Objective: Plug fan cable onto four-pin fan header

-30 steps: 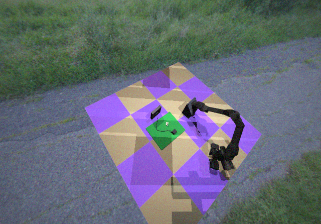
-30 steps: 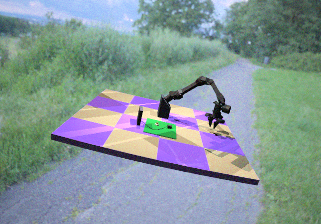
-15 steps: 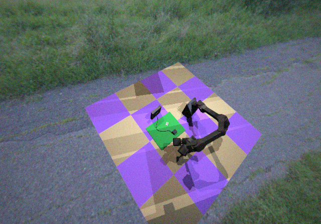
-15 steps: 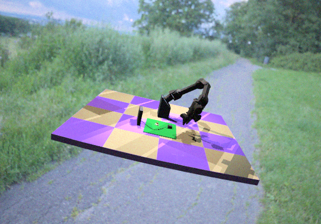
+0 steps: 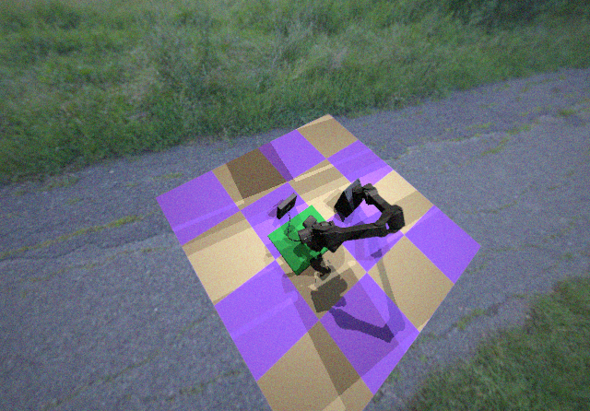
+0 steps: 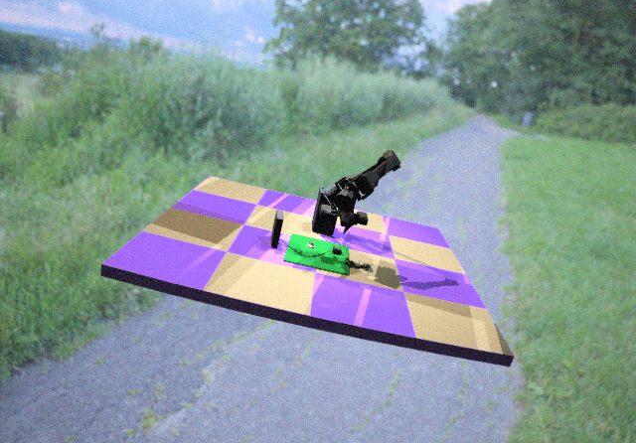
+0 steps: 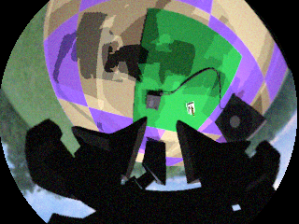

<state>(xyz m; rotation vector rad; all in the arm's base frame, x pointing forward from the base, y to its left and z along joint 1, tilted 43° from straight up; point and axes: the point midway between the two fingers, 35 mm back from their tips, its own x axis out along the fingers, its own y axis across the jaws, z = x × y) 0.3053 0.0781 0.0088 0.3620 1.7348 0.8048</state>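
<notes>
The dark plug lies 80 mm below my gripper tip, 10 mm to the left of it and 10 mm behind it. From my gripper tip the other things lie so: white fan header (90 mm to the right, 90 mm below, 10 mm behind); green board (100 mm below, 60 mm to the right, 30 mm ahead); black fan (230 mm to the right, 30 mm below, 30 mm ahead).
</notes>
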